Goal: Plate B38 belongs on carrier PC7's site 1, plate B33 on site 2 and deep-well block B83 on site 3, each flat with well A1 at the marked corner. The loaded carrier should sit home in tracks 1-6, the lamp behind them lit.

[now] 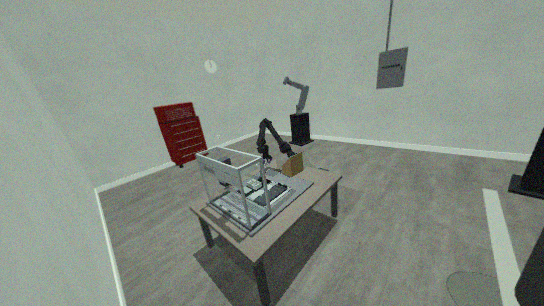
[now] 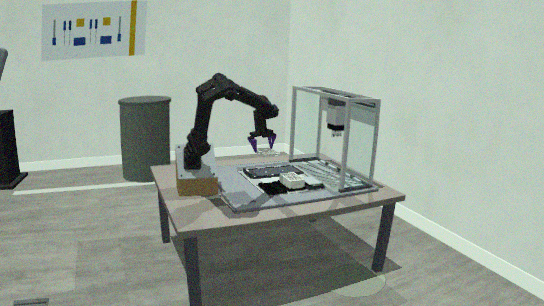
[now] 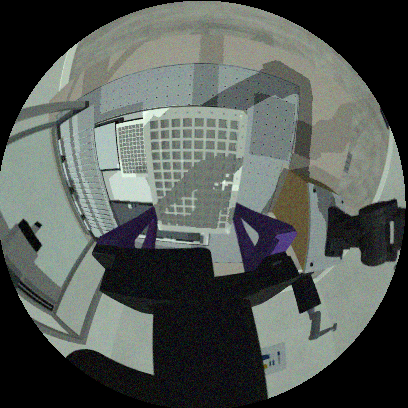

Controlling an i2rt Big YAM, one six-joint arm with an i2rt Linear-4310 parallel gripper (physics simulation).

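Frame: origin at the arm's base, x ahead, y down, z left, level; millimetres.
Where they show: gripper, between the fingertips: (image 1: 265,165) (image 2: 263,150) (image 3: 193,208); arm's base, origin of its link: (image 1: 293,157) (image 2: 192,158) (image 3: 334,232).
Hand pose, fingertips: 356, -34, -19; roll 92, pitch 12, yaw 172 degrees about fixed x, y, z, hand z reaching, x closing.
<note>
Each offset is from my fingertips to the centre of the thing, as dx, dy, dz. Level surfaces: height alone.
My gripper (image 2: 263,149) (image 3: 193,208) is shut on a white well plate @[+7, -3, -36] (image 3: 195,145) and holds it level, well above the staging area; its label cannot be read. A taller white block @[+149, +155, -21] (image 2: 292,180) (image 3: 132,149) with a grid of wells stands in the middle black nest. A flat pale plate @[+255, +168, -17] (image 3: 106,145) lies beyond it, towards the tracks. The black nest @[+41, +179, -50] (image 2: 270,188) on the arm's side of the block is bare. The dark carrier @[+117, +173, +208] (image 2: 274,171) (image 1: 272,193) lies beside the nests, off the tracks (image 3: 82,175). The lamp and the A1 marks cannot be made out.
A framed enclosure @[+241, -52, +115] (image 2: 346,150) with clear panels stands over the tracked deck, a pipetting head @[+466, -161, +152] (image 2: 335,116) hanging inside. The arm's wooden base block (image 2: 196,186) (image 3: 294,215) stands at the table's other end. A grey perforated board @[dy +187] (image 3: 272,122) lies under the staging area.
</note>
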